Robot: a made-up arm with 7 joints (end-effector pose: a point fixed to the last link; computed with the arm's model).
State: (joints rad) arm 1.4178 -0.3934 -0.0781 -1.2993 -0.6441 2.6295 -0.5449
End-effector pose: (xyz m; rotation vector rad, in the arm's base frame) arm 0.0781 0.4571 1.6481 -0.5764 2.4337 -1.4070
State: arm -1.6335 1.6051 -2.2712 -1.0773 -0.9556 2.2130 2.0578
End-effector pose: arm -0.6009 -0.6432 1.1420 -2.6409 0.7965 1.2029
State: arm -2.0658 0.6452 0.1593 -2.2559 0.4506 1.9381 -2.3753
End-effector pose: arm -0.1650 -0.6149 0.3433 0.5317 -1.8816 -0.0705
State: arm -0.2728 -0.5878 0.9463 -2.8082 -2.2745 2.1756 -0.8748
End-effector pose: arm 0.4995 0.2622 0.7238 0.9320 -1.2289 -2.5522
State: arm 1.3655 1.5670 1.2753 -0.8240 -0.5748 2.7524 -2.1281
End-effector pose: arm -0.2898 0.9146 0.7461 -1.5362 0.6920 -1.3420
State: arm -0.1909 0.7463 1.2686 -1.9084 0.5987 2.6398 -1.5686
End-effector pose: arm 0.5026 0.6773 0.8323 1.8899 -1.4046 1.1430
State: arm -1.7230 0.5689 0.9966 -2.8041 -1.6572 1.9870 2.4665
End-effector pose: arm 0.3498 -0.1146 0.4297 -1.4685 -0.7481 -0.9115
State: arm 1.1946 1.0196 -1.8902 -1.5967 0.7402 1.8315 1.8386
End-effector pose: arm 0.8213 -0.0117 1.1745 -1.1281 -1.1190 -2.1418
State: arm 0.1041 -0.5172 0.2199 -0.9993 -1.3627 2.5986 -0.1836
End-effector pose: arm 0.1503 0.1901 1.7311 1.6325 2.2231 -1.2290
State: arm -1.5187 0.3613 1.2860 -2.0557 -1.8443 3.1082 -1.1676
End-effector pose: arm 0.7049 -0.1391 0.8468 -0.0589 -0.5454 2.8882
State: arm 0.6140 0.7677 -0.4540 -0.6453 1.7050 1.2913 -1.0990
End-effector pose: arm 0.8147 0.4167 1.1655 2.1380 -1.2219 0.7901
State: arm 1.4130 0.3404 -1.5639 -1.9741 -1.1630 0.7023 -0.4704
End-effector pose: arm 0.7540 -0.0513 0.9435 -0.8814 0.6538 0.3687
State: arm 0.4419 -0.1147 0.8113 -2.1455 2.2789 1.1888 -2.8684
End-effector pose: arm 0.2463 0.7636 0.9818 -2.0148 1.1290 0.0665
